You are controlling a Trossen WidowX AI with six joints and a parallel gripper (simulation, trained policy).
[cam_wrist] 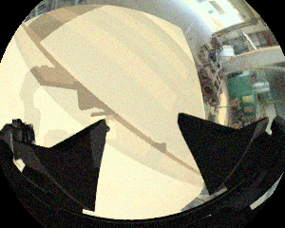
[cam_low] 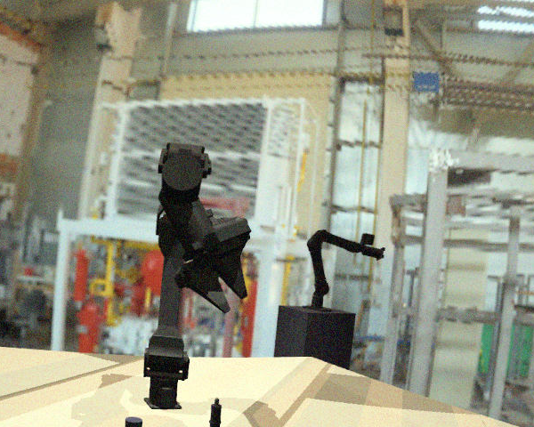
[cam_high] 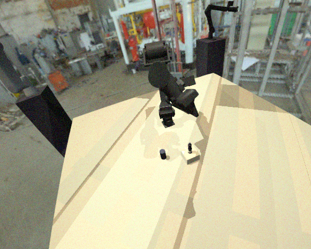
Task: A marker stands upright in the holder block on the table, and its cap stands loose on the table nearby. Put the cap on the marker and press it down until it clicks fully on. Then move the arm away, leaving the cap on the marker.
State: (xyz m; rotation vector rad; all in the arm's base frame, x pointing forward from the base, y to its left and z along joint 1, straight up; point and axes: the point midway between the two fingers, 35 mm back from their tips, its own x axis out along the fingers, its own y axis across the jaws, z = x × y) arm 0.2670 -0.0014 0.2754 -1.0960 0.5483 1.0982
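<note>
The marker cap lies 22 cm below my gripper tip, 13 cm to the right of it and 6 cm behind it. Also, from my gripper tip: marker: 17 cm below, 2 cm to the right; white holder block: 23 cm below, 2 cm to the right.
</note>
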